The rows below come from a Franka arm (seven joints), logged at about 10 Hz.
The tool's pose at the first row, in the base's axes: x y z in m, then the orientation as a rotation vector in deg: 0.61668 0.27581 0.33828 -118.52 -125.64 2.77
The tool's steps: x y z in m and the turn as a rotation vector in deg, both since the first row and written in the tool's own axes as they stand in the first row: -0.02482 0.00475 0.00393 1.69 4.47 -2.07; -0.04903 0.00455 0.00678 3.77 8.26 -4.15; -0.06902 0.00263 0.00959 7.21 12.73 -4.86; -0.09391 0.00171 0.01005 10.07 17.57 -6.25; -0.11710 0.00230 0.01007 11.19 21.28 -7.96; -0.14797 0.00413 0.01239 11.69 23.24 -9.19
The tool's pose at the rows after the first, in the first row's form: 0.62229 0.25163 0.33212 -113.45 -124.31 -0.20; 0.62308 0.22768 0.32763 -108.52 -123.07 -1.95; 0.62194 0.20783 0.32365 -104.15 -119.41 -2.76; 0.62233 0.18301 0.32156 -99.22 -116.36 -4.51; 0.62417 0.15995 0.31985 -95.29 -115.01 -6.91; 0.62740 0.12946 0.31519 -92.92 -114.58 -8.26
